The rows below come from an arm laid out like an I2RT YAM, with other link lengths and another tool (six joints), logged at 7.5 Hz.
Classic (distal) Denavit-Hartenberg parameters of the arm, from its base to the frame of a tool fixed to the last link. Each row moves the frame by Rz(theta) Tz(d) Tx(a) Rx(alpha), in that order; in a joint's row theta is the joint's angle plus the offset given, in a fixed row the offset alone. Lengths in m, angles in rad.
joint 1: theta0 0; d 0.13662; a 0.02; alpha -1.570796
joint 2: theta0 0; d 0; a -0.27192; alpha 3.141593
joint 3: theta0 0.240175; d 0; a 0.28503; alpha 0
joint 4: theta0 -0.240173; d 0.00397; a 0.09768; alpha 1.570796
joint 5: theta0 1.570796; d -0.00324; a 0; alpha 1.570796
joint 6: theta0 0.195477; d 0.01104; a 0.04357; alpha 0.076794
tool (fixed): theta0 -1.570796; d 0.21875; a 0; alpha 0
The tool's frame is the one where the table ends.
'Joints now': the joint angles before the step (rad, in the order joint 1, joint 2, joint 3, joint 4, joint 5, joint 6). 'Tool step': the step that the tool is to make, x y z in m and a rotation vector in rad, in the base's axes. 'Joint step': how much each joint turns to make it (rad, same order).
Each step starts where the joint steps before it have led.
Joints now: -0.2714 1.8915 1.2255 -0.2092 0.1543 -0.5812
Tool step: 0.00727 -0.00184 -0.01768 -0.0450 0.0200 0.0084
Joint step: 0.0137 0.0592 0.0034 0.0530 0.0408 -0.0275
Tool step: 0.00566 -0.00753 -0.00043 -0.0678 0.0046 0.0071
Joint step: 0.0057 0.0274 0.0011 0.0489 0.0500 -0.0453
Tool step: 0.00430 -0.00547 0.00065 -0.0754 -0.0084 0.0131
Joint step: 0.0069 0.0176 -0.0278 0.0865 0.0485 -0.0542
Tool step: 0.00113 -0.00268 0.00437 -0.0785 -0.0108 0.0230
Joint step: 0.0061 0.0000 -0.0481 0.0981 0.0404 -0.0671
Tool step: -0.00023 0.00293 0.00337 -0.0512 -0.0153 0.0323
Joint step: 0.0050 -0.0099 -0.0556 0.0912 0.0110 -0.0557
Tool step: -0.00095 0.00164 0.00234 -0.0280 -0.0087 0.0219
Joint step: -0.0001 -0.0084 -0.0347 0.0533 -0.0004 -0.0355
